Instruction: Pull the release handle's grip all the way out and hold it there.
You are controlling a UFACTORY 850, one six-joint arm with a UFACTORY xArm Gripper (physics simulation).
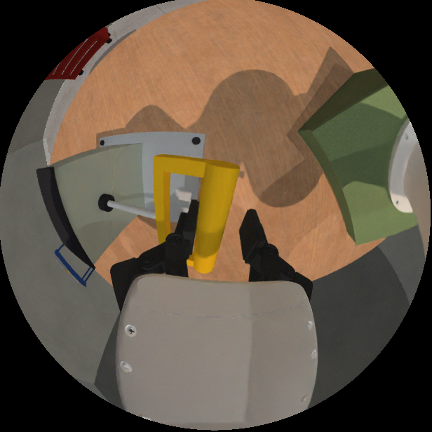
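Observation:
The release handle's yellow grip [216,215] is a thick bar on a yellow bracket [161,200]. A thin light rod [131,207] runs from a black collar on the grey-green housing [92,175] to the bracket. My gripper [220,215] is open, with one finger on each side of the grip. The left finger reaches through between the bracket and the grip and lies close against the grip's left side. The right finger stands apart from the grip, with a visible gap. The left finger and the gripper's linkage hide part of the bracket.
A grey base plate [167,142] with dark bolts lies under the housing, which has a black edge piece [60,215]. A green angular block [335,145] stands at the right. A red slatted object [80,57] is at the upper left, and a blue frame [70,269] at the lower left.

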